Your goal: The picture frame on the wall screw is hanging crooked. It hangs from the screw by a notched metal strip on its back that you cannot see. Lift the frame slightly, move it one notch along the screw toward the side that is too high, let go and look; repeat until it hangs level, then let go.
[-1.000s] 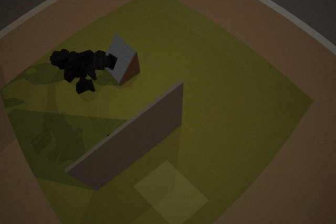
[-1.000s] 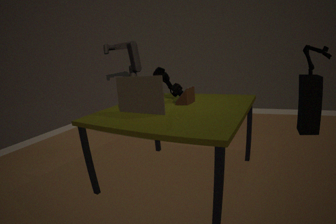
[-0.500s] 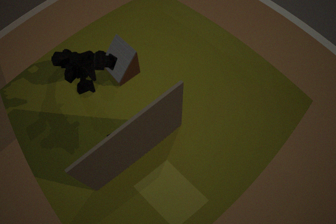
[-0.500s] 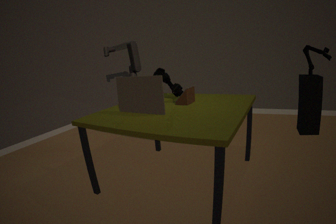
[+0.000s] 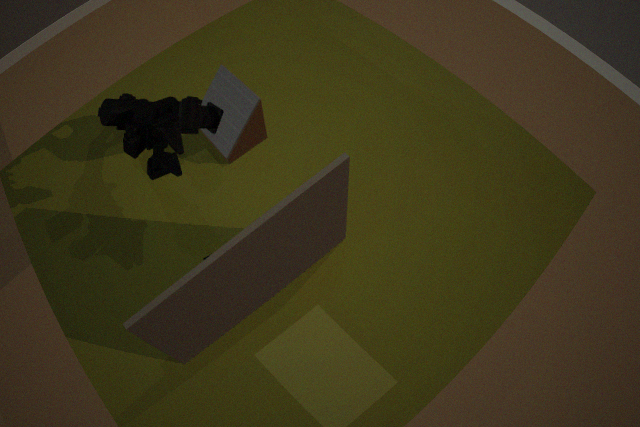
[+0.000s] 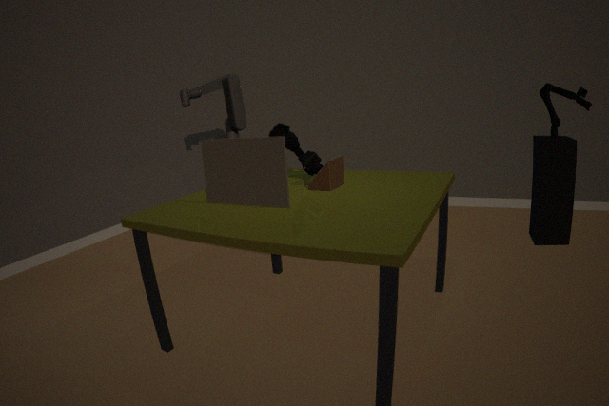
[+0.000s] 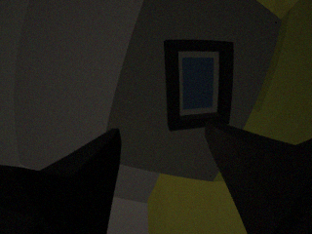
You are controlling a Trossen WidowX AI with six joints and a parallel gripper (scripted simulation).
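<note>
The dark picture frame is 21 cm ahead of my gripper tip, 9 cm below it and 4 cm to the right of it. Round my gripper tip: upright board (22 cm ahead, 9 cm below, 5 cm to the right).
</note>
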